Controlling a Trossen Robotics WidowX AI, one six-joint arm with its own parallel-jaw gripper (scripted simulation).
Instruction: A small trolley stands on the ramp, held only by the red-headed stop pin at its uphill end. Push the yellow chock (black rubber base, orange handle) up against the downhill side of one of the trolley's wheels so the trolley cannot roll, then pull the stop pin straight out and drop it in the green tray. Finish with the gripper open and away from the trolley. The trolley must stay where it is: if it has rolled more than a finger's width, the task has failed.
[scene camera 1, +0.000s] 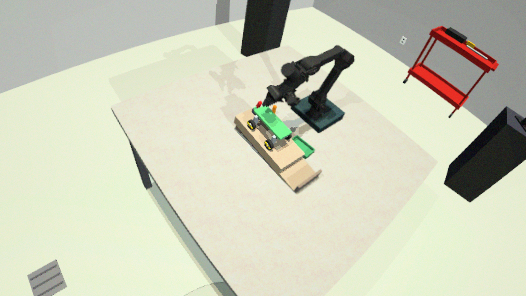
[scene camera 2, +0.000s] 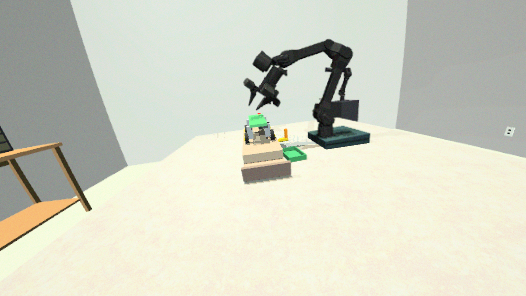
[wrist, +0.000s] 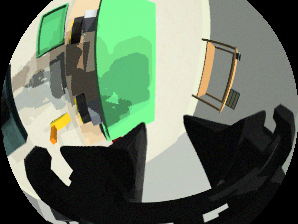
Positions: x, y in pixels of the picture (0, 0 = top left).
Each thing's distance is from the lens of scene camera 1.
trolley (scene camera 1: 268, 117): 121 cm
